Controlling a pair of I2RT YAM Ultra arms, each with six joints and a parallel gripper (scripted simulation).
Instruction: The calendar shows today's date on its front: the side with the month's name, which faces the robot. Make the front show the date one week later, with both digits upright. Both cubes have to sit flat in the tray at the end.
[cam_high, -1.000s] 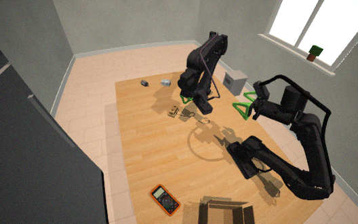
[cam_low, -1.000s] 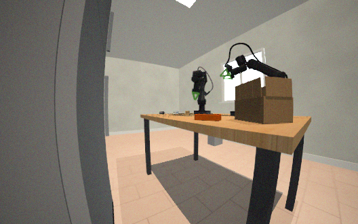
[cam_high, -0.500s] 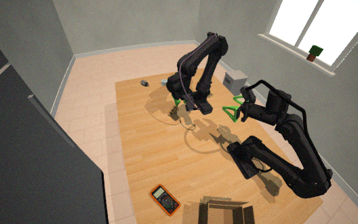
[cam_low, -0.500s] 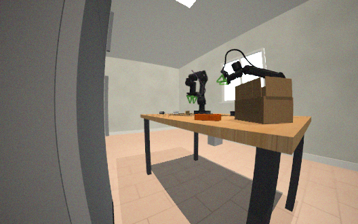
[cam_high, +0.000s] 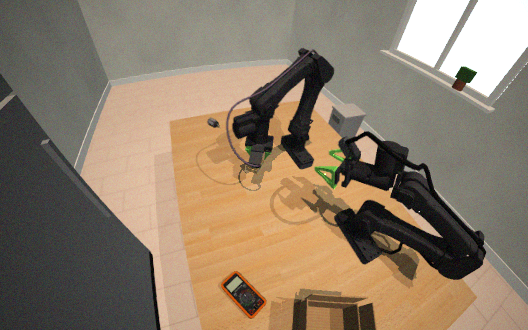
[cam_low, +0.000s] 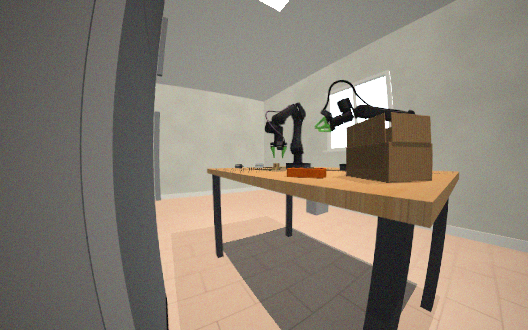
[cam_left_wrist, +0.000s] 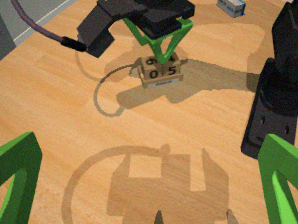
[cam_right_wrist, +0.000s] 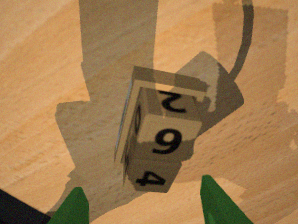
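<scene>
My right gripper is now 20 mm to the left of the calendar tray and 70 mm above it. Round my right hand: orange multimeter 220 mm ahead, 440 mm to the left, 70 mm below; small dark object 100 mm ahead, 380 mm to the right, 70 mm below.
</scene>
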